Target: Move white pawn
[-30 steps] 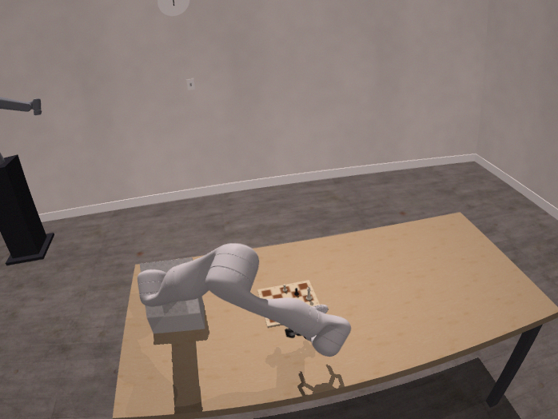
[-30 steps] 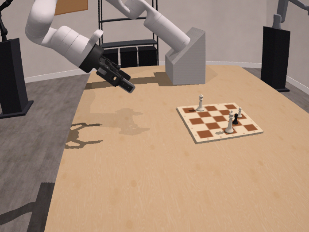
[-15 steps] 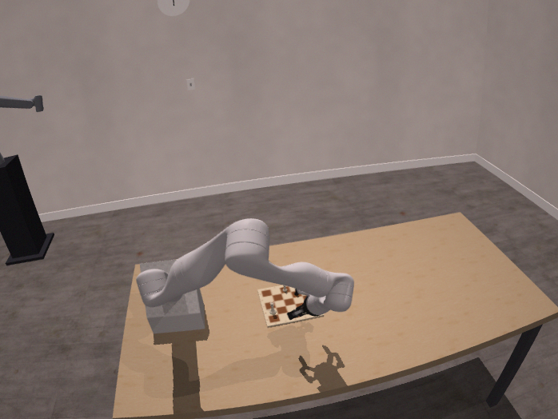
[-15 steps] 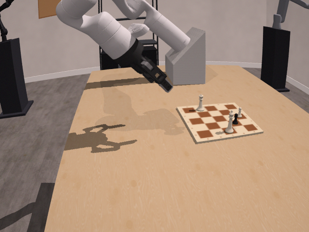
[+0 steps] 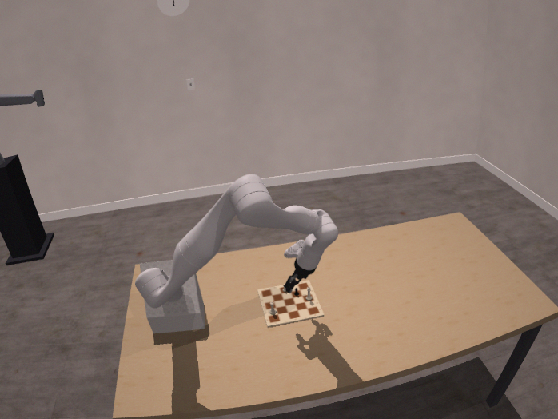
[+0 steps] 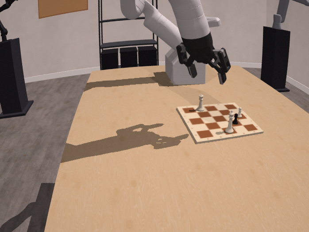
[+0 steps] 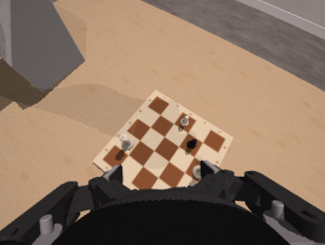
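The white pawn is 13 cm to the left of my hand, 12 cm below it and 2 cm behind it. The rest, counted from my hand: white king (11 cm below, 6 cm ahead, 5 cm to the left); then black pawn (12 cm below, 9 cm to the left, 2 cm ahead); then chessboard (14 cm below, 6 cm to the left, 2 cm behind).
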